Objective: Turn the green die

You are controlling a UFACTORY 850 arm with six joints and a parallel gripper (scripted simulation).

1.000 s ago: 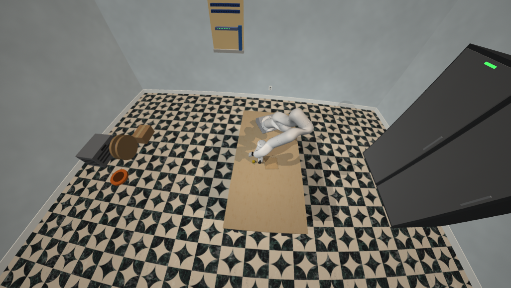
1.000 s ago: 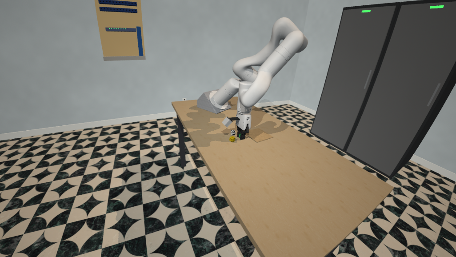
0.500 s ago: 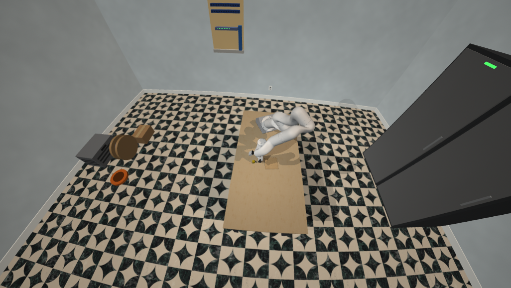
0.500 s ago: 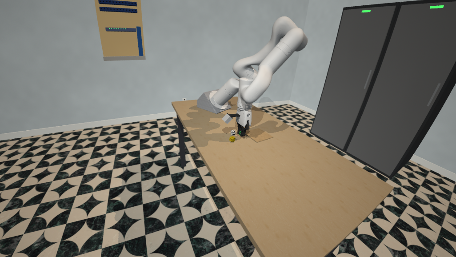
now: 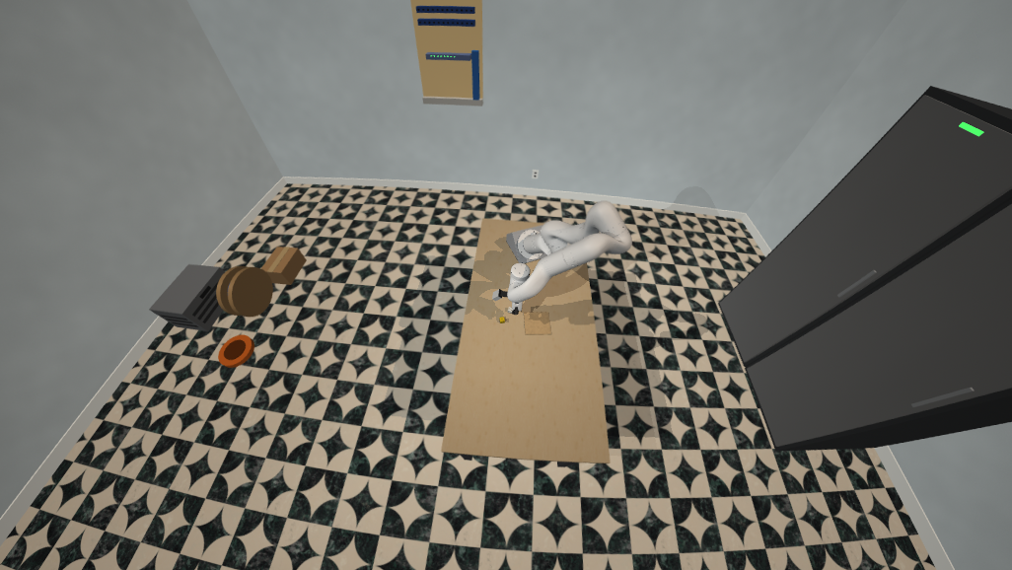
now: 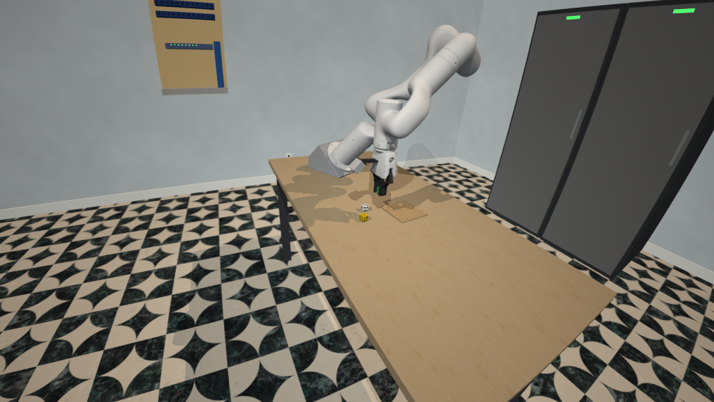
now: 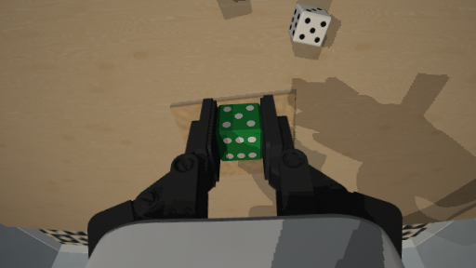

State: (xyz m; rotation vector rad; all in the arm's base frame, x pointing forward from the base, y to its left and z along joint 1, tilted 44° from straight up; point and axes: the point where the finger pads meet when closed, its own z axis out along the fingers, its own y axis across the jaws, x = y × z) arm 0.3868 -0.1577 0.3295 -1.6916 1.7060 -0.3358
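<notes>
My gripper is now 130 mm to the right of the tan mat, 120 mm above it and 10 mm past it. Round my hand: white die 100 mm below, 60 mm behind, 30 mm to the right; then green die 10 mm below; then yellow die 100 mm below, 60 mm to the right, 20 mm ahead.
</notes>
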